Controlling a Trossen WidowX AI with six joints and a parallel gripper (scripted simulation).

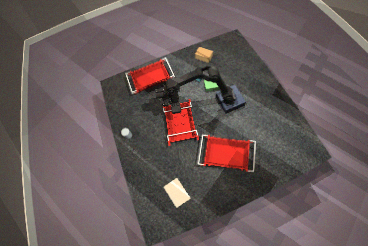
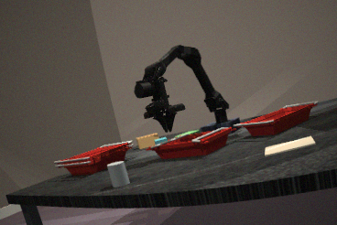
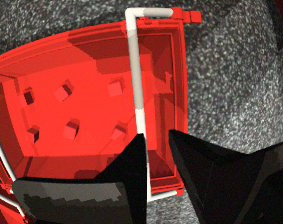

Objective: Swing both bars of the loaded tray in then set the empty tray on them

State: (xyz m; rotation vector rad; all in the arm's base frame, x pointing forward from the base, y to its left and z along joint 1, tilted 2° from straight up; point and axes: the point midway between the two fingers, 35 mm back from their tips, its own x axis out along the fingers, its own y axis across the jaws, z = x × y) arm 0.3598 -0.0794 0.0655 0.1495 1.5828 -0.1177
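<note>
The red tray lies 410 mm to the left of my gripper tip, 190 mm behind it and 50 mm below it. Round my gripper tip: green block 320 mm behind, 110 mm to the right, 80 mm below; cyan block 240 mm behind, 220 mm to the right, 80 mm below; orange block 400 mm to the right, 370 mm behind, 70 mm below.
</note>
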